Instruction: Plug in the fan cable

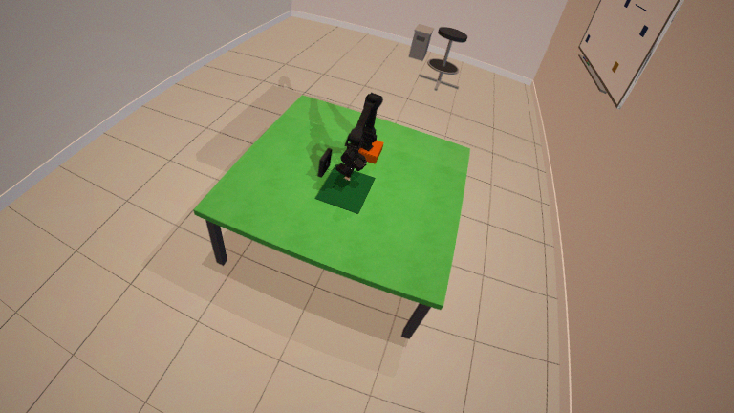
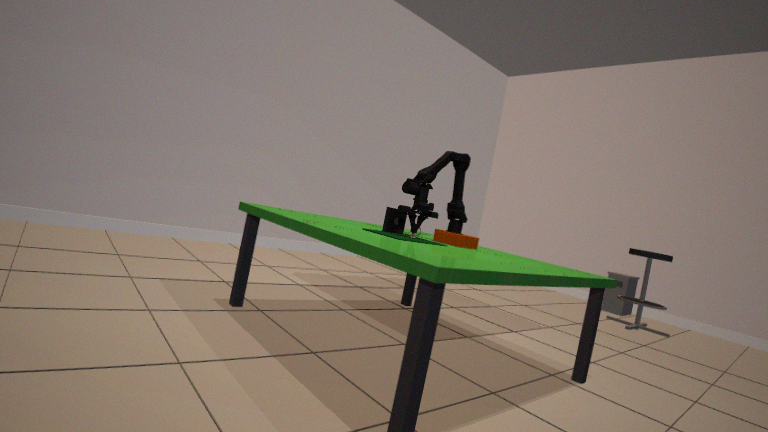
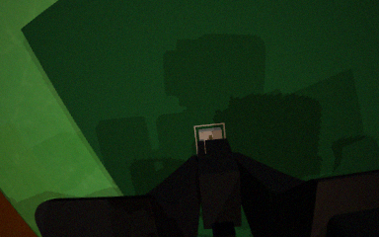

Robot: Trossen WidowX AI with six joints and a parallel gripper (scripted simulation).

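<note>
Now: gripper tip 4 cm above the pale fan header and 1 cm to the left of it. The rest, counted from my gripper tip: black fan: 14 cm to the right, 2 cm ahead, 2 cm above; dark fan plug: 1 cm to the right, 1 cm above; dark green board: 6 cm ahead, 5 cm below, 3 cm to the left.
</note>
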